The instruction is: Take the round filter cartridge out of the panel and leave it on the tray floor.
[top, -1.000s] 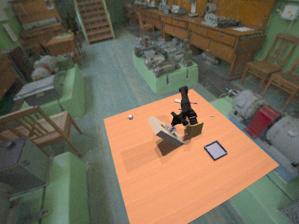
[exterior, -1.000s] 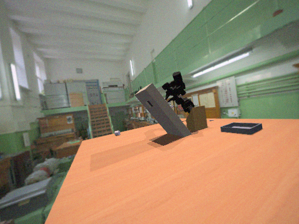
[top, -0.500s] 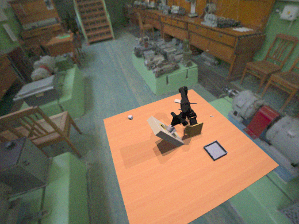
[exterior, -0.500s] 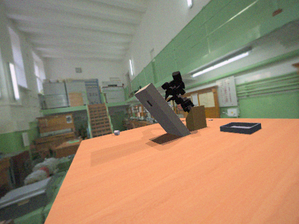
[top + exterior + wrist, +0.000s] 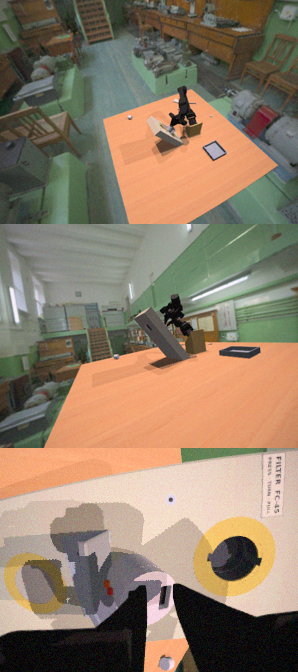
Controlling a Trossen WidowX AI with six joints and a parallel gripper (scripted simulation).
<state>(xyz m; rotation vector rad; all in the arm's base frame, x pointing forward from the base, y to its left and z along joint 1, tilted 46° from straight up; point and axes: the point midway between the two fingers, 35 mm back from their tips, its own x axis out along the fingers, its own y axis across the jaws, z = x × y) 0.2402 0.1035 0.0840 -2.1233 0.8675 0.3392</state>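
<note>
Now: the round white filter cartridge 10 mm ahead of my gripper tip, 10 mm to the right of it and 20 mm below it. From my gripper tip the other things lie so: shallow tray (320 mm behind, 270 mm to the left, 230 mm below); white object (290 mm ahead, 500 mm to the right, 220 mm below).
</note>
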